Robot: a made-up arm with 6 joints. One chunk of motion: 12 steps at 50 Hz.
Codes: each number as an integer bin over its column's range. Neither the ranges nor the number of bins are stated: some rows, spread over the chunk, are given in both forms.
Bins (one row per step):
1: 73 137 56 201 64 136
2: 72 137 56 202 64 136
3: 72 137 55 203 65 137
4: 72 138 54 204 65 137
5: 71 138 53 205 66 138
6: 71 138 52 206 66 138
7: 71 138 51 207 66 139
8: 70 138 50 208 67 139
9: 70 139 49 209 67 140
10: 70 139 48 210 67 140
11: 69 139 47 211 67 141
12: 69 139 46 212 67 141
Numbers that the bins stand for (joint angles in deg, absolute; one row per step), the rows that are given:
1: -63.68 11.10 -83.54 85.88 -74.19 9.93
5: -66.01 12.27 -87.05 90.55 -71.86 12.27
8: -67.18 12.27 -90.55 94.06 -70.69 13.44
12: -68.35 13.44 -95.22 98.73 -70.69 15.77
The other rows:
2: -64.85 11.10 -83.54 87.05 -74.19 9.93
3: -64.85 11.10 -84.71 88.21 -73.02 11.10
4: -64.85 12.27 -85.88 89.38 -73.02 11.10
6: -66.01 12.27 -88.21 91.72 -71.86 12.27
7: -66.01 12.27 -89.38 92.89 -71.86 13.44
9: -67.18 13.44 -91.72 95.22 -70.69 14.60
10: -67.18 13.44 -92.89 96.39 -70.69 14.60
11: -68.35 13.44 -94.06 97.56 -70.69 15.77

